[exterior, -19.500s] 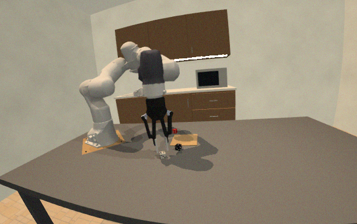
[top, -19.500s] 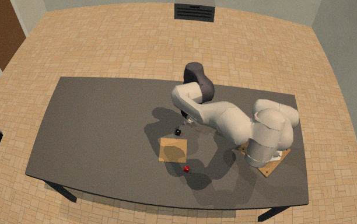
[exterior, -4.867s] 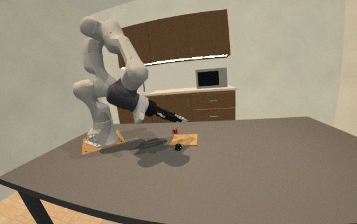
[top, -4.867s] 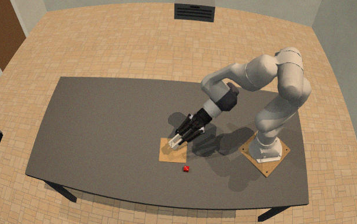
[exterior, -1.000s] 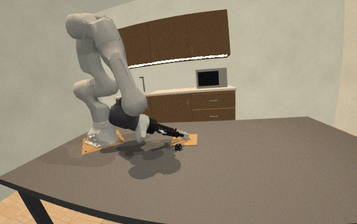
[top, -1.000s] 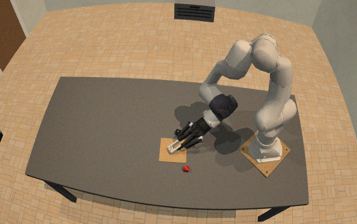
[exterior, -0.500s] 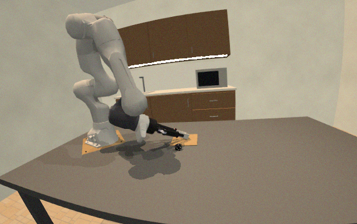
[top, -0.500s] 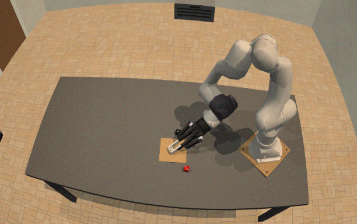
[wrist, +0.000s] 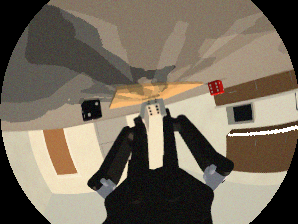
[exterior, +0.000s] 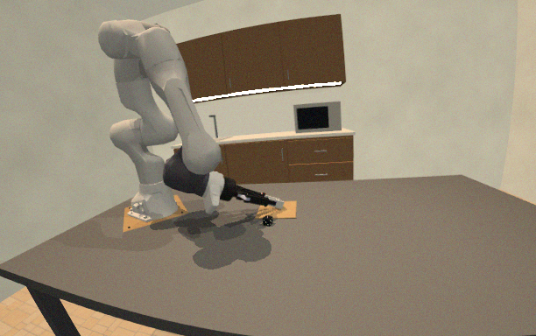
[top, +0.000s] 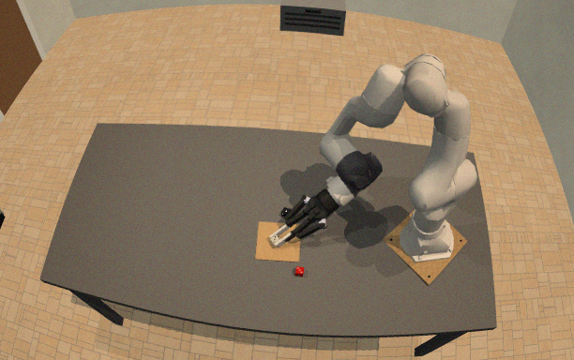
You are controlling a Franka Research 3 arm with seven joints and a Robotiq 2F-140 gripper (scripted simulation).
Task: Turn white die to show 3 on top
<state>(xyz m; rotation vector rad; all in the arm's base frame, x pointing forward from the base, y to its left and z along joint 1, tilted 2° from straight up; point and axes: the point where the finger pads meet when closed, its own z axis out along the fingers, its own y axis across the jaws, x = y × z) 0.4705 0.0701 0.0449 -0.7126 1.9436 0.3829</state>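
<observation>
Now: the white die 2 cm ahead of my hand, 1 cm to the left of it and 1 cm below it. Round my hand: red die 8 cm behind, 11 cm to the left, 2 cm below; black die 10 cm to the right, 2 cm below; tan mat 1 cm ahead, 1 cm to the left, 3 cm below.
</observation>
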